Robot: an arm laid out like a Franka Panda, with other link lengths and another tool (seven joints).
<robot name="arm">
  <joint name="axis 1" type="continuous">
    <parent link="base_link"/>
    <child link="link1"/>
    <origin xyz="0 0 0.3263" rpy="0 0 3.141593"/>
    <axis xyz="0 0 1"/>
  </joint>
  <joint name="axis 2" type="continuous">
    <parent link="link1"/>
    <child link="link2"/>
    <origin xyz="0 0 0" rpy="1.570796 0 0"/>
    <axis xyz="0 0 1"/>
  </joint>
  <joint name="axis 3" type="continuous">
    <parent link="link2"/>
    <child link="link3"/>
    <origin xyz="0 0.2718 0" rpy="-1.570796 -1.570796 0"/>
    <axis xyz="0 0 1"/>
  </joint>
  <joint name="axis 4" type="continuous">
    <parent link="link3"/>
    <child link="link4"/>
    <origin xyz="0 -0.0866 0" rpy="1.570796 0 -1.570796"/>
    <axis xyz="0 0 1"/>
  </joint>
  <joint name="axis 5" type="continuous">
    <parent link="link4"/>
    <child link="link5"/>
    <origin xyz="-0.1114 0.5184 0" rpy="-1.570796 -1.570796 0"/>
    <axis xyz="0 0 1"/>
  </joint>
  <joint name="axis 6" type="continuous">
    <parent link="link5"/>
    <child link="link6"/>
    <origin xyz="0 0 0" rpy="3.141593 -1.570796 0"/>
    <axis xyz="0 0 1"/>
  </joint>
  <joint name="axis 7" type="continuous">
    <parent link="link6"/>
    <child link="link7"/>
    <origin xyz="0 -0.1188 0" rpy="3.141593 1.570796 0"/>
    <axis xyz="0 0 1"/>
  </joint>
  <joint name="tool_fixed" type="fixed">
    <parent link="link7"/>
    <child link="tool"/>
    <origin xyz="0.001 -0.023 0.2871" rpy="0.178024 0 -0.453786"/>
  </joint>
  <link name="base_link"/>
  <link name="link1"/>
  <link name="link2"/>
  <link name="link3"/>
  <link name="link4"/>
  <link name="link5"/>
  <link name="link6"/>
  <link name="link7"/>
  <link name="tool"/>
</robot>
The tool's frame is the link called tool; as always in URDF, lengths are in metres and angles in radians. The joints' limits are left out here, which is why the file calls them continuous.
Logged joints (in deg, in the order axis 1, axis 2, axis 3, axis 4, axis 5, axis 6, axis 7), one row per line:
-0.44 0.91 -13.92 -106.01 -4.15 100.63 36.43
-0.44 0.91 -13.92 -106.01 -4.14 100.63 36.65
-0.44 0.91 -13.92 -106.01 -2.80 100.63 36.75
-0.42 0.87 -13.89 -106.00 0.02 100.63 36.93
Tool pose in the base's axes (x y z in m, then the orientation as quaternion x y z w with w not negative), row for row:
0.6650 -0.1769 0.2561 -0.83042 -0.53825 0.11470 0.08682
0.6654 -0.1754 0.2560 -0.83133 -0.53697 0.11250 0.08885
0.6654 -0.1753 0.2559 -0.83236 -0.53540 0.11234 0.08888
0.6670 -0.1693 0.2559 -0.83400 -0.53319 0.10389 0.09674
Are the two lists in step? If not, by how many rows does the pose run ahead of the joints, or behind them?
The pose runs 1 row behind the joints: the pose in row i belongs to the joints in row i - 1.
